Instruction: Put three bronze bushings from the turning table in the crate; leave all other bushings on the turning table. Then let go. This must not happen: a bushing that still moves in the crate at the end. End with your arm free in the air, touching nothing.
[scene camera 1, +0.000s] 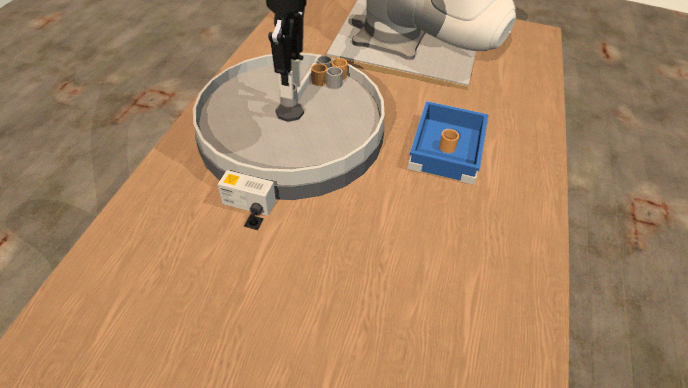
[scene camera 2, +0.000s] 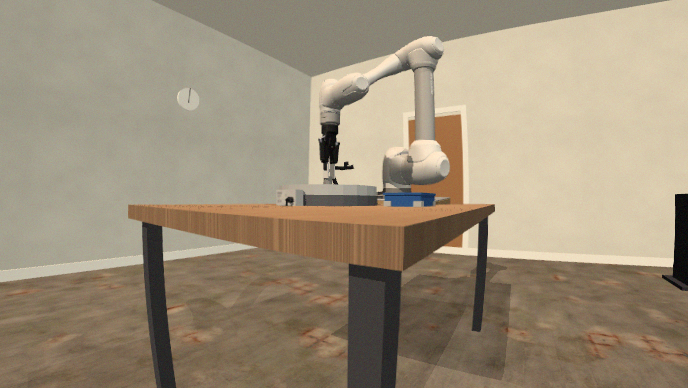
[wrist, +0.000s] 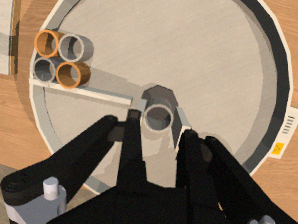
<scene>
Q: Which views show my gripper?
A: Scene camera 1, scene camera 2 and the wrist view: all of them.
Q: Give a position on a crate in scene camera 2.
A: At 420, 199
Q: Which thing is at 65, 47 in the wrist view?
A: A grey bushing.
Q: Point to a grey turning table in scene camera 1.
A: At 243, 119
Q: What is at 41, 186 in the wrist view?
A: My gripper.
</scene>
